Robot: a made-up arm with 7 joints. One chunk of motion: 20 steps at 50 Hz.
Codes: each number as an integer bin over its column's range. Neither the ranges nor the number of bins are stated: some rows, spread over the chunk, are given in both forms.
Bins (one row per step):
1: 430 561 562 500 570 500 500
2: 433 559 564 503 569 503 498
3: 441 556 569 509 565 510 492
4: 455 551 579 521 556 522 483
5: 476 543 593 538 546 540 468
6: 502 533 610 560 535 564 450
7: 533 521 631 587 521 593 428
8: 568 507 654 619 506 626 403
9: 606 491 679 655 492 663 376
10: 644 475 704 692 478 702 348
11: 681 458 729 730 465 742 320
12: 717 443 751 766 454 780 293
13: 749 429 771 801 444 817 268
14: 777 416 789 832 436 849 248
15: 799 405 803 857 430 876 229
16: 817 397 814 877 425 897 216
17: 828 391 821 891 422 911 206
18: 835 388 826 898 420 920 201
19: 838 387 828 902 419 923 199
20: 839 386 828 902 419 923 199
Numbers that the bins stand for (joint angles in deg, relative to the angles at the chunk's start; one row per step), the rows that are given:
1: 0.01 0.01 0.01 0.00 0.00 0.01 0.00
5: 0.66 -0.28 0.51 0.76 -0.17 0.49 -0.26
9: 2.50 -1.12 1.90 3.12 -0.56 1.98 -1.01
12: 4.08 -1.90 3.06 5.35 -0.83 3.40 -1.69
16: 5.49 -2.64 4.08 7.59 -1.04 4.81 -2.32
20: 5.80 -2.82 4.31 8.09 -1.08 5.13 -2.46
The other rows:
2: 0.05 -0.02 0.04 0.06 -0.01 0.04 -0.02
3: 0.17 -0.07 0.12 0.18 -0.04 0.13 -0.07
4: 0.36 -0.15 0.28 0.42 -0.10 0.27 -0.14
6: 1.03 -0.44 0.79 1.21 -0.25 0.78 -0.41
7: 1.47 -0.64 1.12 1.75 -0.35 1.13 -0.59
8: 1.97 -0.86 1.50 2.39 -0.46 1.53 -0.79
10: 3.04 -1.38 2.30 3.86 -0.66 2.45 -1.24
11: 3.57 -1.66 2.71 4.63 -0.75 2.94 -1.47
13: 4.53 -2.12 3.39 6.06 -0.90 3.85 -1.89
14: 4.93 -2.33 3.68 6.68 -0.96 4.23 -2.06
15: 5.24 -2.51 3.90 7.18 -1.00 4.56 -2.21
17: 5.65 -2.74 4.19 7.87 -1.06 4.98 -2.40
18: 5.75 -2.79 4.27 8.01 -1.07 5.09 -2.44
19: 5.79 -2.80 4.31 8.09 -1.08 5.13 -2.46

